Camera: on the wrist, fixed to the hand. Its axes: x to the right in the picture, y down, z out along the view.
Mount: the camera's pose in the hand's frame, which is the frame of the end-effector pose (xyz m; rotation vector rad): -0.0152 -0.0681 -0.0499 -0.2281 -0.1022 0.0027
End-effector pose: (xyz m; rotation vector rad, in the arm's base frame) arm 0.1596 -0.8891 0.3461 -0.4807 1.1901 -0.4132
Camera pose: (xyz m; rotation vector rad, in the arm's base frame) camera 0.1039 -0.9440 0.3813 -0.6891 1.1438 -0.2481
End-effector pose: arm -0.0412 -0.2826 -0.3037 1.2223 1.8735 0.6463
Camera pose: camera -0.1141 -0.3239 -0.3224 1.0893 1.6641 0.7620
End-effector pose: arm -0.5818 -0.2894 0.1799 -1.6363 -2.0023 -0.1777
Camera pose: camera -0.6279 -0.3412 0.2304 -1.8207 -2.1207 -0.3387
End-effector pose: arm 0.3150 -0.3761 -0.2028 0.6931 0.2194 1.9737
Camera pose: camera 0.3440 -0.3489 -0.2788 0.6428 -0.0681 1.9226
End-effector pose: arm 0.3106 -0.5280 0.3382 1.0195 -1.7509 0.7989
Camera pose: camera 0.3943 -0.5116 0.3473 0.9176 -1.8818 0.5414
